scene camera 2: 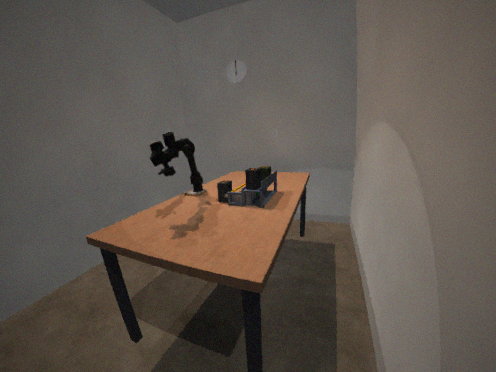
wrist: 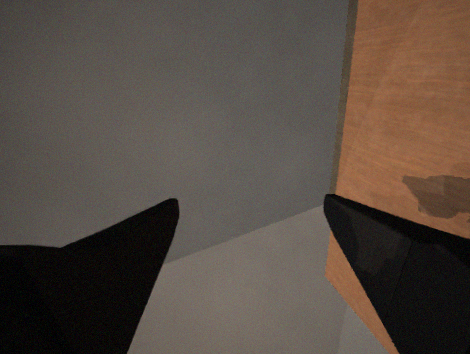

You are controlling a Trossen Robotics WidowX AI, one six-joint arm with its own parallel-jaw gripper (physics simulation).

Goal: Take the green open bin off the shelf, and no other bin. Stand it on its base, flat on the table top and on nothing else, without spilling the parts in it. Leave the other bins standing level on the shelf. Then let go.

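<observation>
My gripper is open and empty, held high above the table top, well to the left of the shelf in the scene view. The blue-grey shelf stands on the table. Dark bins stand on it, with small coloured bits at their tops. Another dark, upright bin-like object stands left of the shelf. At this size and in this light I cannot tell which bin is green. No bin shows in the wrist view.
A thin yellow strip shows at the shelf's left side. The arm's base is at the table's left edge. In the wrist view, the table edge runs beside the right finger, with grey wall beyond. Arm shadows fall on the table top.
</observation>
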